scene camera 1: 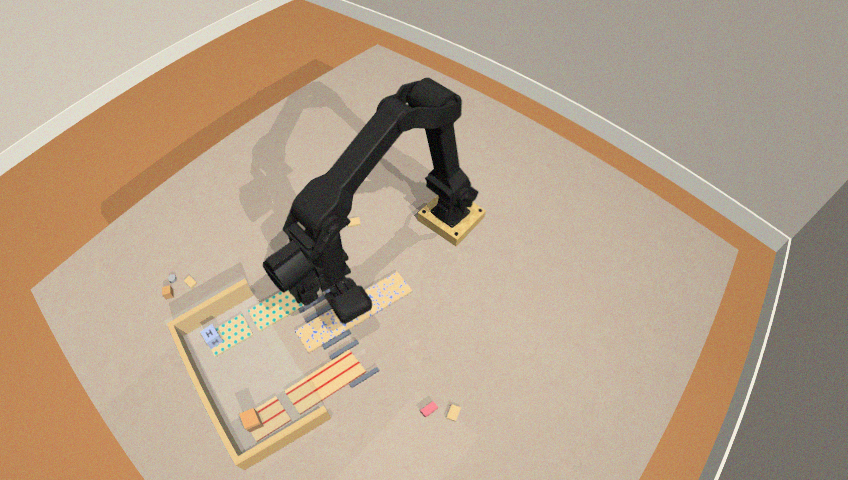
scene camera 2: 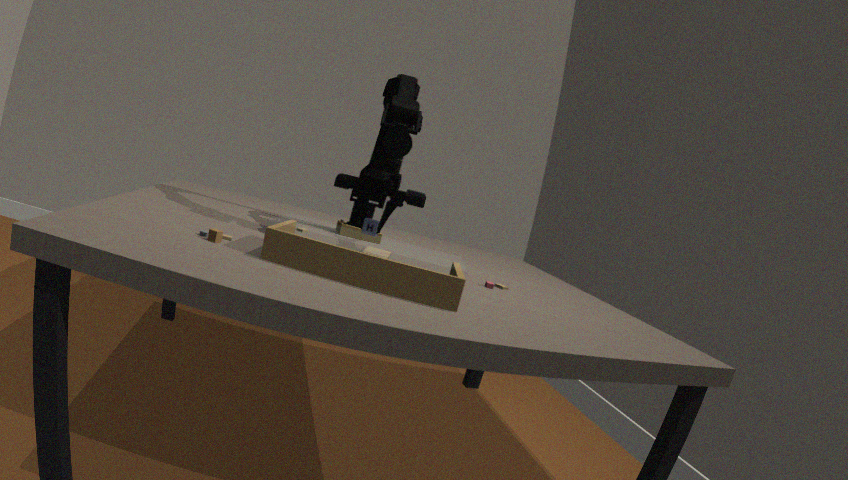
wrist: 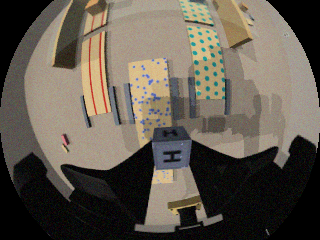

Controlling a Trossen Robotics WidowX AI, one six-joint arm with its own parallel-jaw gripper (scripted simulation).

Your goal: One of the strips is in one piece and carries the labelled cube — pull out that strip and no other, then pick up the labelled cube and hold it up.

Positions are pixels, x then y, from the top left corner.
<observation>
my gripper: scene camera 1 336, 296; scene camera 2; wrist
same spot on my gripper: (wrist: 255, 184) = (scene camera 2: 364, 193)
</observation>
